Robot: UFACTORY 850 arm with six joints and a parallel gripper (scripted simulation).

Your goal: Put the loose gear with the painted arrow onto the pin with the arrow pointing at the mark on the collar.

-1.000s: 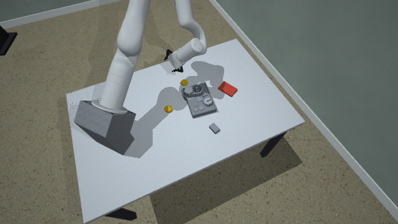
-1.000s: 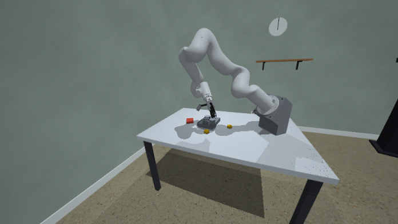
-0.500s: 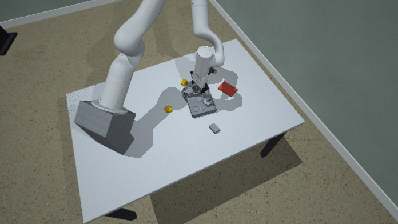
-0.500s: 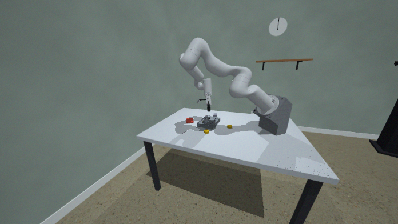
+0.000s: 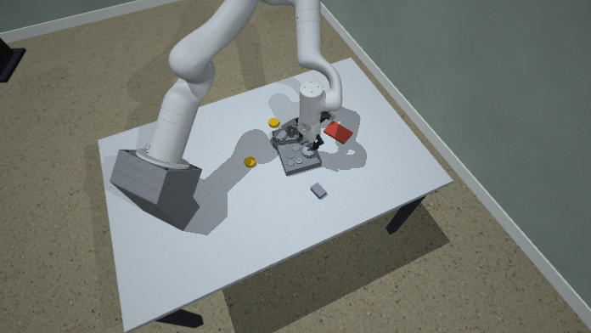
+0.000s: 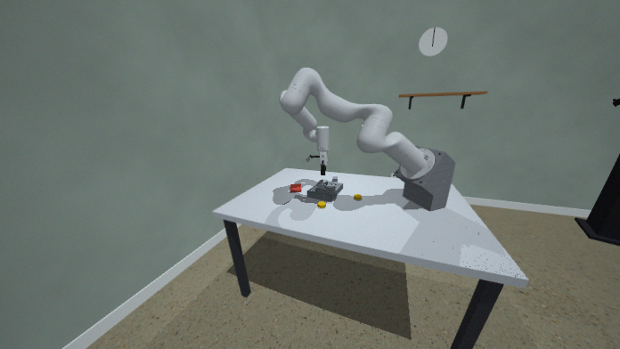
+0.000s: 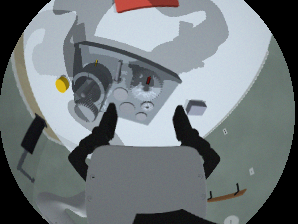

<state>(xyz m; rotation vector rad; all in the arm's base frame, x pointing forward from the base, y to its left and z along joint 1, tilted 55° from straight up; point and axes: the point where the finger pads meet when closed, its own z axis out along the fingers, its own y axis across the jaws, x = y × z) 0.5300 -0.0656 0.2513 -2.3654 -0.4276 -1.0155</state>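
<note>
Now: hand 80 mm above the grey gear. Also, from my hand: red block 160 mm ahead, 130 mm to the left, 120 mm below; small grey block 190 mm to the right, 120 mm below, 30 mm ahead.
</note>
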